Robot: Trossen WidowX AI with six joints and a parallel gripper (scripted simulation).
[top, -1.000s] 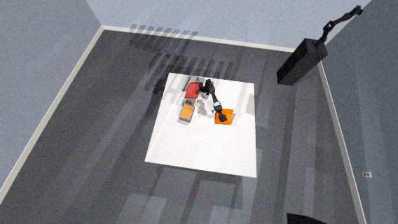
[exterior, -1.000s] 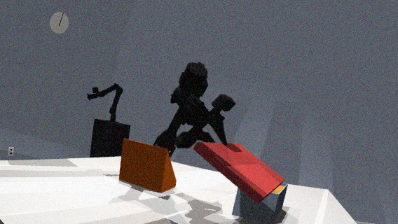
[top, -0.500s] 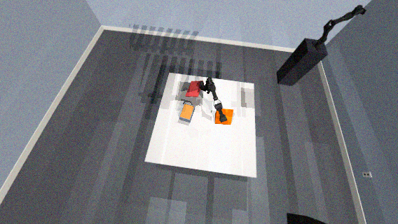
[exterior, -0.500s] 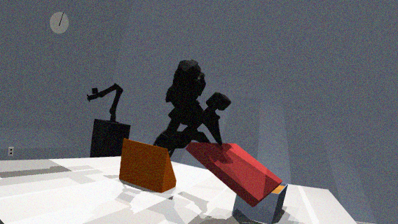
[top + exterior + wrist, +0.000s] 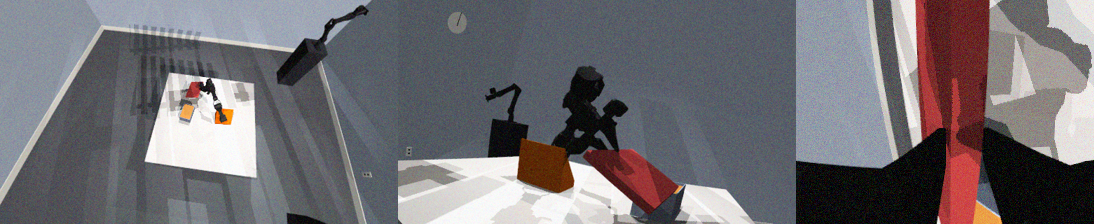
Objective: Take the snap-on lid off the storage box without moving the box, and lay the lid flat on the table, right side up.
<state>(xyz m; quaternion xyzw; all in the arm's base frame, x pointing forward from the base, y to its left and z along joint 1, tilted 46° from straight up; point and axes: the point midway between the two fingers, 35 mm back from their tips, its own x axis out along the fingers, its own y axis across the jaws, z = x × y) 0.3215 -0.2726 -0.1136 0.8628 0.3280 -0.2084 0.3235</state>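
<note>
Now: gripper tip 70 mm short of the red lid, 30 mm above it and 10 mm to the left of it. Also, from my gripper tip: storage box 280 mm to the left, 160 mm below, 120 mm ahead.
</note>
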